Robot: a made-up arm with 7 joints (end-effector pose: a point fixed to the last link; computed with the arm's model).
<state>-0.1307 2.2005 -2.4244 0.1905 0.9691 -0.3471 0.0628</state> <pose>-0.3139 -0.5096 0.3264 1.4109 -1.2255 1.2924</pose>
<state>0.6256 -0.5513 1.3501 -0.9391 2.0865 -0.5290 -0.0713</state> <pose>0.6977 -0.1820 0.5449 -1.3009 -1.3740 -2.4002</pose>
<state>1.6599 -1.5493 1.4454 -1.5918 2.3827 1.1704 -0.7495</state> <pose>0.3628 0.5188 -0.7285 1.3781 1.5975 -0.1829</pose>
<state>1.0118 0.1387 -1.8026 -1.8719 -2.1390 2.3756 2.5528</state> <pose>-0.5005 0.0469 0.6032 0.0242 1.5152 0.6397</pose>
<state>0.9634 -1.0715 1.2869 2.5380 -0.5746 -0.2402 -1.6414</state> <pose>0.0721 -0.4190 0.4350 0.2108 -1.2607 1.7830</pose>
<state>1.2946 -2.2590 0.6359 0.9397 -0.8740 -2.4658 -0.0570</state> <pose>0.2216 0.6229 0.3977 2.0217 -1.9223 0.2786</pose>
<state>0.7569 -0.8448 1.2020 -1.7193 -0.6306 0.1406 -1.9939</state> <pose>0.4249 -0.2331 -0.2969 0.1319 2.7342 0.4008</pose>
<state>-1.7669 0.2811 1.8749 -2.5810 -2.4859 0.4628 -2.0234</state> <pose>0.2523 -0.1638 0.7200 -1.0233 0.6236 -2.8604</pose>
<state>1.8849 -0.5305 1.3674 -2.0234 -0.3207 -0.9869 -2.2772</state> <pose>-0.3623 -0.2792 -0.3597 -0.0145 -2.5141 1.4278</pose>
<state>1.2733 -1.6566 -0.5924 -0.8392 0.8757 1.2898 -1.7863</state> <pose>-0.4844 0.4313 -0.5339 0.7661 0.1715 -2.1035</pose>
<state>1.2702 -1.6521 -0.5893 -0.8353 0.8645 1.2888 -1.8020</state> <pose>-0.4780 0.4325 -0.5353 0.7613 0.1536 -2.0941</pose>
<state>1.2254 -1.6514 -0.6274 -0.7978 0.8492 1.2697 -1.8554</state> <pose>-0.4508 0.4395 -0.5358 0.7536 0.0727 -2.0802</pose>
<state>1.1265 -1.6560 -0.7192 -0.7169 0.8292 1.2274 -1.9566</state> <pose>-0.3976 0.4520 -0.5337 0.7294 -0.0868 -2.0584</pose>
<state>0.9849 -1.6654 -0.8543 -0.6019 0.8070 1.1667 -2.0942</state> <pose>-0.3251 0.4645 -0.5279 0.6687 -0.3021 -2.0270</pose>
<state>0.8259 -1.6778 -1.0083 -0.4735 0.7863 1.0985 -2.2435</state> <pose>-0.2470 0.4718 -0.5192 0.5654 -0.5279 -1.9897</pose>
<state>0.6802 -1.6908 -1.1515 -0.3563 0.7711 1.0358 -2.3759</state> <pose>-0.1780 0.4722 -0.5102 0.4409 -0.7181 -1.9554</pose>
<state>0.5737 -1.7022 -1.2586 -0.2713 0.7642 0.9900 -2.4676</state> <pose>-0.1300 0.4680 -0.5039 0.3356 -0.8456 -1.9325</pose>
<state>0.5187 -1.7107 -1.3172 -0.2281 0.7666 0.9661 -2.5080</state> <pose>-0.1075 0.4631 -0.5018 0.2816 -0.9094 -1.9250</pose>
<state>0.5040 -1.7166 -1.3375 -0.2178 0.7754 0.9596 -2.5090</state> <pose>-0.1046 0.4596 -0.5029 0.2752 -0.9286 -1.9290</pose>
